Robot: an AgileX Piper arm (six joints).
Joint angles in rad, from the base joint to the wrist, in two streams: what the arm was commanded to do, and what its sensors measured. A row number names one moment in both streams.
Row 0, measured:
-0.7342, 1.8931, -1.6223, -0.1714, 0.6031, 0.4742
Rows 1 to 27, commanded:
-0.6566, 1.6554, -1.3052, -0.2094, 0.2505, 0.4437
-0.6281, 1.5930, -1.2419, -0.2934, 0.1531, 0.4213
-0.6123, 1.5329, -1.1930, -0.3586, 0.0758, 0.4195
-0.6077, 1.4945, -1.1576, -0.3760, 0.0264, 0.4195
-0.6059, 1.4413, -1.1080, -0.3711, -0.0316, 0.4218
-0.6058, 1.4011, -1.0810, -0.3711, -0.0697, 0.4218
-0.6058, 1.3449, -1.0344, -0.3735, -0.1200, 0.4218
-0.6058, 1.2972, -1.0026, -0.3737, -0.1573, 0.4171
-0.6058, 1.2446, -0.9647, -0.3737, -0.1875, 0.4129
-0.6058, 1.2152, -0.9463, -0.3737, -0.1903, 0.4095
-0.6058, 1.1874, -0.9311, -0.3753, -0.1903, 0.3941
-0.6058, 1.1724, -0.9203, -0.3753, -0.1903, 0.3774
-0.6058, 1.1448, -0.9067, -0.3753, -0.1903, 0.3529
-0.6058, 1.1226, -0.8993, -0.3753, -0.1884, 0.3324
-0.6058, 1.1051, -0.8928, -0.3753, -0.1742, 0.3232
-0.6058, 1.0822, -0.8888, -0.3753, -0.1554, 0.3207
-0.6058, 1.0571, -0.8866, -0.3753, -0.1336, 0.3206
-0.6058, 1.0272, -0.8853, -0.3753, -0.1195, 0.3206
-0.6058, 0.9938, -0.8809, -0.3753, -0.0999, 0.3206
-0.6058, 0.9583, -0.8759, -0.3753, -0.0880, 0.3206
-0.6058, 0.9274, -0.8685, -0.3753, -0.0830, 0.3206
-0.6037, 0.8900, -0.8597, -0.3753, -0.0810, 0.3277
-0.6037, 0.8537, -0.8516, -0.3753, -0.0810, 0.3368
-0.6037, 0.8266, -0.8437, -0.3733, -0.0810, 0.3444
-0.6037, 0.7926, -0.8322, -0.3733, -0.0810, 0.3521
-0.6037, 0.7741, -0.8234, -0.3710, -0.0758, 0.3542
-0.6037, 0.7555, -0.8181, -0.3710, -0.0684, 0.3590
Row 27, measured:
-0.6068, 0.8487, -0.8489, -0.3668, -0.0868, 0.3394
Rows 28 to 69, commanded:
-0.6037, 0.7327, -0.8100, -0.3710, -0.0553, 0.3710
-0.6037, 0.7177, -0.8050, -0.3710, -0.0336, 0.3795
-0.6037, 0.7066, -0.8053, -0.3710, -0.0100, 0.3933
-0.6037, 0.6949, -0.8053, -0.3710, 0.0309, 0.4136
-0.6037, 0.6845, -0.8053, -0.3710, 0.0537, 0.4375
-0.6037, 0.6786, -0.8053, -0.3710, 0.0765, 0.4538
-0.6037, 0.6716, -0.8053, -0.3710, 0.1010, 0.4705
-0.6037, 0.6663, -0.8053, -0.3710, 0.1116, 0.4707
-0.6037, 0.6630, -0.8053, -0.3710, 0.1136, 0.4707
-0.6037, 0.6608, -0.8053, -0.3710, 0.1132, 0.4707
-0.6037, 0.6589, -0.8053, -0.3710, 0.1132, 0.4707
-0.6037, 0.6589, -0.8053, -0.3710, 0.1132, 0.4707
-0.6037, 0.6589, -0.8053, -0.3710, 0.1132, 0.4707
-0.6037, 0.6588, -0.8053, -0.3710, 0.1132, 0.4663
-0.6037, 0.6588, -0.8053, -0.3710, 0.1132, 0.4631
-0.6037, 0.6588, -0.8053, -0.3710, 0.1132, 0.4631
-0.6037, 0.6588, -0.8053, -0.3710, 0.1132, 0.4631
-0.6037, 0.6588, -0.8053, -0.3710, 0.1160, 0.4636
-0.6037, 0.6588, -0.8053, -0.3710, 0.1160, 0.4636
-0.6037, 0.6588, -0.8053, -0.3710, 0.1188, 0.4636
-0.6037, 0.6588, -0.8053, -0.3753, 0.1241, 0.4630
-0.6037, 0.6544, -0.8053, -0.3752, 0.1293, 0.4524
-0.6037, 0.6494, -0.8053, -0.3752, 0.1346, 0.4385
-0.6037, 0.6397, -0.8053, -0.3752, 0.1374, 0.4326
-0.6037, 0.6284, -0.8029, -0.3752, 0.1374, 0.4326
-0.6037, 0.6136, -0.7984, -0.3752, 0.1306, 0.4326
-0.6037, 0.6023, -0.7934, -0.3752, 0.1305, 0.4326
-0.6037, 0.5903, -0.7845, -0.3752, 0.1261, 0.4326
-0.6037, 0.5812, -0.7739, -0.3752, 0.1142, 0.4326
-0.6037, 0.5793, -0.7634, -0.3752, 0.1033, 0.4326
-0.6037, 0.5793, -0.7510, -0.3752, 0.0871, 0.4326
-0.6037, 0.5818, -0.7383, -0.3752, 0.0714, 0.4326
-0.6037, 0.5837, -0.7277, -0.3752, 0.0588, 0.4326
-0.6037, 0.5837, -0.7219, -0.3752, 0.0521, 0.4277
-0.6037, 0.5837, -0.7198, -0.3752, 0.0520, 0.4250
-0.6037, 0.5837, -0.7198, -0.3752, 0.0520, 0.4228
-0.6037, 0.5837, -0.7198, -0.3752, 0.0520, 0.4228
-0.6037, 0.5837, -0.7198, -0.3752, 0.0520, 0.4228
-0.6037, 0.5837, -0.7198, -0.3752, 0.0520, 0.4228
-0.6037, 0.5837, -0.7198, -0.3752, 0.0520, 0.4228
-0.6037, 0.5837, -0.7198, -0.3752, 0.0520, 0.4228
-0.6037, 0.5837, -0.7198, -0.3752, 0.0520, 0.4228
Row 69, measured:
-0.6049, 0.5838, -0.7231, -0.3668, 0.0675, 0.4338
